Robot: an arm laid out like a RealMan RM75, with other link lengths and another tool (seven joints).
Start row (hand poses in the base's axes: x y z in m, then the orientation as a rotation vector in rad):
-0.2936 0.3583 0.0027 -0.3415 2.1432 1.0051
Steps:
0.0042 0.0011 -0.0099 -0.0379 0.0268 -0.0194
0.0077 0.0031 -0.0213 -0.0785 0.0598 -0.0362
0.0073 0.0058 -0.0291 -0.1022 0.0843 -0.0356
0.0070 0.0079 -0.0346 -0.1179 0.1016 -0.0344
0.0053 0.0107 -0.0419 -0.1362 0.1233 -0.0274
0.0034 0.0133 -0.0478 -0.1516 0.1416 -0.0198
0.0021 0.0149 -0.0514 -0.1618 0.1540 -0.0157
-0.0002 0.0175 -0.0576 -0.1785 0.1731 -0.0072
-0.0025 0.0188 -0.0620 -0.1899 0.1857 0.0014
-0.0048 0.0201 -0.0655 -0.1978 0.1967 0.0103
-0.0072 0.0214 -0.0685 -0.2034 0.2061 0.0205
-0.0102 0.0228 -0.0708 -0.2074 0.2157 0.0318
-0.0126 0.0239 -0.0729 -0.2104 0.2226 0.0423
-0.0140 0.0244 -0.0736 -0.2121 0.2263 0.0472
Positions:
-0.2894 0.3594 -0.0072 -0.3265 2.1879 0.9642
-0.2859 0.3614 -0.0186 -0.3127 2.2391 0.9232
-0.2863 0.3641 -0.0264 -0.3137 2.2741 0.9064
-0.2866 0.3662 -0.0319 -0.3147 2.2982 0.8959
-0.2883 0.3690 -0.0392 -0.3216 2.3280 0.8872
-0.2902 0.3716 -0.0451 -0.3292 2.3532 0.8806
-0.2915 0.3732 -0.0487 -0.3332 2.3700 0.8757
-0.2938 0.3758 -0.0549 -0.3422 2.3967 0.8682
-0.2961 0.3771 -0.0593 -0.3518 2.4146 0.8644
-0.2984 0.3784 -0.0628 -0.3609 2.4293 0.8641
-0.3008 0.3797 -0.0658 -0.3711 2.4413 0.8666
-0.3038 0.3811 -0.0681 -0.3817 2.4528 0.8716
-0.3062 0.3822 -0.0702 -0.3923 2.4612 0.8765
-0.3076 0.3827 -0.0709 -0.3971 2.4657 0.8785

